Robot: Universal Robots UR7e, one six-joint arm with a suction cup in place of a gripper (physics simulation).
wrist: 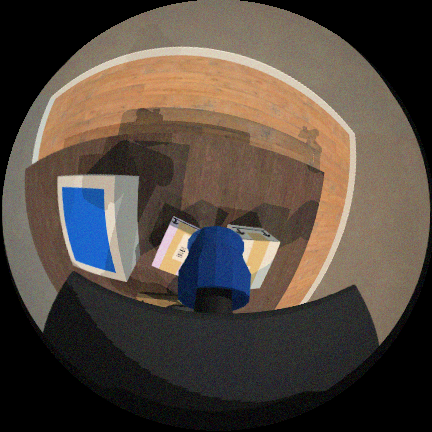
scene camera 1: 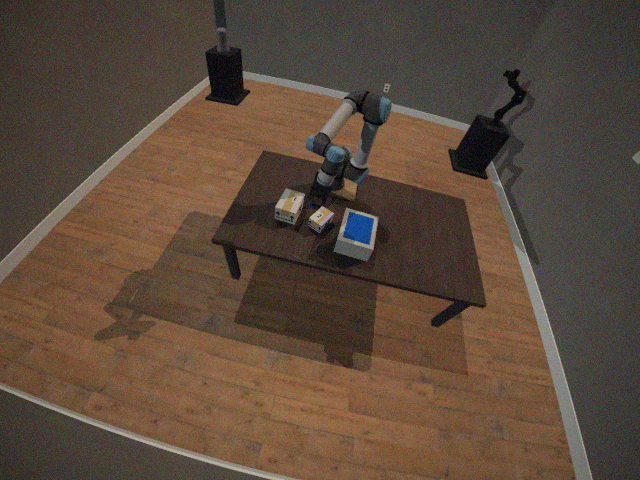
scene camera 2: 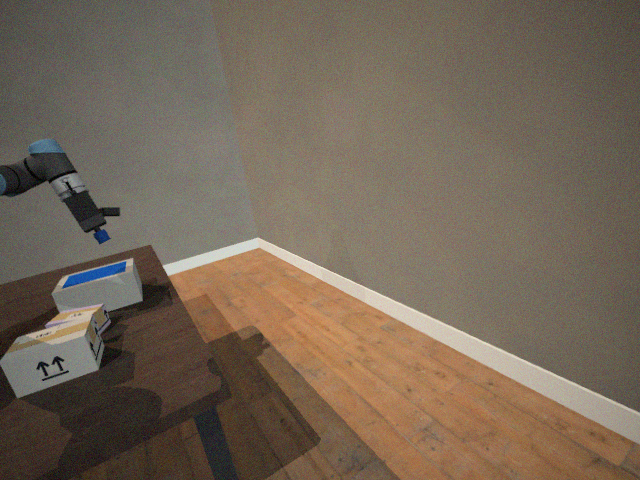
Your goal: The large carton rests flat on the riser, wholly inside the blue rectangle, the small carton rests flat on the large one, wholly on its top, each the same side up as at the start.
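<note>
The large carton (scene camera 1: 289,206) (scene camera 2: 51,359) (wrist: 262,255), white with tan tape, sits upright on the table, arrows pointing up. The small carton (scene camera 1: 321,219) (scene camera 2: 77,315) (wrist: 170,247), pale lilac with tan tape, sits flat on the table between the large carton and the riser. The light grey riser (scene camera 1: 353,249) (scene camera 2: 103,297) (wrist: 126,230) bears the blue rectangle (scene camera 1: 359,227) (scene camera 2: 96,273) (wrist: 86,230), with no carton on it. My gripper's blue suction cup (scene camera 1: 313,205) (scene camera 2: 101,237) (wrist: 215,250) is open and bare, raised above the table. It hides parts of both cartons in the wrist view.
A tan wooden block (scene camera 1: 345,190) lies by the arm's base at the back of the dark table (scene camera 1: 423,227). Two black pedestals (scene camera 1: 224,74) (scene camera 1: 480,144) stand on the floor behind the table, apart from it.
</note>
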